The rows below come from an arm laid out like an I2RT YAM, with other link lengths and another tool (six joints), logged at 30 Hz.
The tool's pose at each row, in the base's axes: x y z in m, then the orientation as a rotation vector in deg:
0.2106, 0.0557, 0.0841, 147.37, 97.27, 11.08
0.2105, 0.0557, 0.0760, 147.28, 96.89, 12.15
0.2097, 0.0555, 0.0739, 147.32, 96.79, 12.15
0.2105, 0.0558, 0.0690, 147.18, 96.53, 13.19
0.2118, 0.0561, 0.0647, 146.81, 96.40, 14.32
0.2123, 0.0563, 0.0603, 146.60, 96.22, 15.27
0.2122, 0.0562, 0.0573, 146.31, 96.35, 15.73
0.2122, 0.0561, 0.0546, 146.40, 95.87, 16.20
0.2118, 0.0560, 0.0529, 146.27, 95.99, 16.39
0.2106, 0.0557, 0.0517, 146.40, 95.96, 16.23
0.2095, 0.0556, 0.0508, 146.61, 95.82, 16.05
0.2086, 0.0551, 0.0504, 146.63, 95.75, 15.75
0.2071, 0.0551, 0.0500, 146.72, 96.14, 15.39
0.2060, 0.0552, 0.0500, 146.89, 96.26, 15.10
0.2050, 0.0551, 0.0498, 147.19, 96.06, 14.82
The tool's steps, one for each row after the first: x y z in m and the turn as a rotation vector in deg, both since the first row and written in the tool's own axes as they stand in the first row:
-0.0006, -0.0010, 0.0080, -0.57, 0.46, 0.18
-0.0013, -0.0019, 0.0100, -0.59, 0.44, 0.25
-0.0011, -0.0018, 0.0149, -1.13, 0.91, 0.34
-0.0006, -0.0013, 0.0194, -1.78, 1.38, 0.28
-0.0006, -0.0014, 0.0238, -2.29, 1.79, 0.31
-0.0009, -0.0018, 0.0268, -2.57, 1.99, 0.14
-0.0012, -0.0020, 0.0294, -2.87, 2.16, 0.43
-0.0016, -0.0026, 0.0311, -2.96, 2.25, 0.32
-0.0024, -0.0037, 0.0321, -2.84, 2.20, 0.38
-0.0030, -0.0047, 0.0328, -2.71, 2.14, 0.54
-0.0038, -0.0054, 0.0331, -2.64, 1.95, 0.57
-0.0045, -0.0068, 0.0333, -2.28, 1.89, 0.40
-0.0048, -0.0079, 0.0332, -2.02, 1.82, 0.40
-0.0053, -0.0088, 0.0332, -1.83, 1.72, 0.62

